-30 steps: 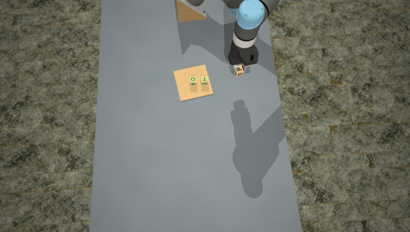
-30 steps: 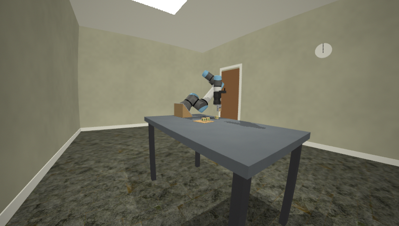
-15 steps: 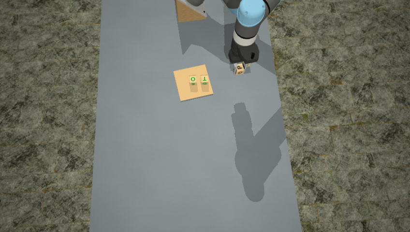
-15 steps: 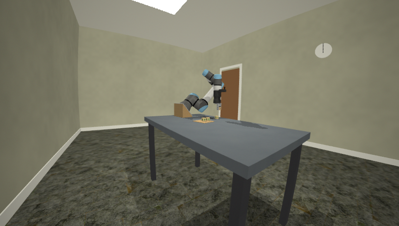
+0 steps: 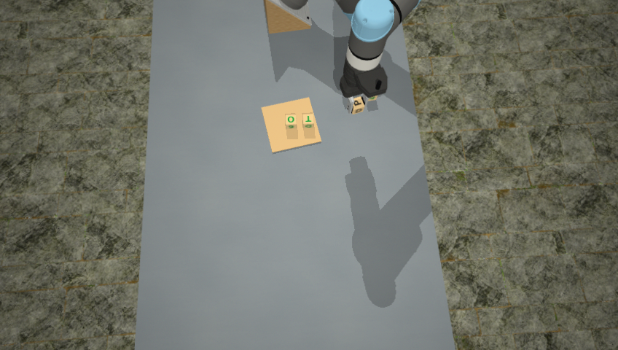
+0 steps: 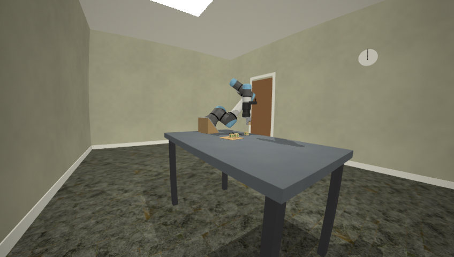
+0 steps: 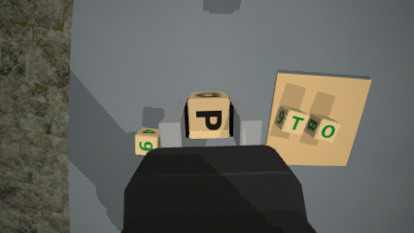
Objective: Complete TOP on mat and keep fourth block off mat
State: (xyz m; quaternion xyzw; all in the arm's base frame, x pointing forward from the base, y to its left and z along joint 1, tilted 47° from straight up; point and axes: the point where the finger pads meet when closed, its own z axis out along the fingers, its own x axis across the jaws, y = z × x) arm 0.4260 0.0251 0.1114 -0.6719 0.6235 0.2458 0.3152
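Right now my hand is 170 mm to the left of the o block, 100 mm above it and 40 mm past it. The rest, counted from my hand: t block 120 mm to the right, 100 mm below, 30 mm behind.
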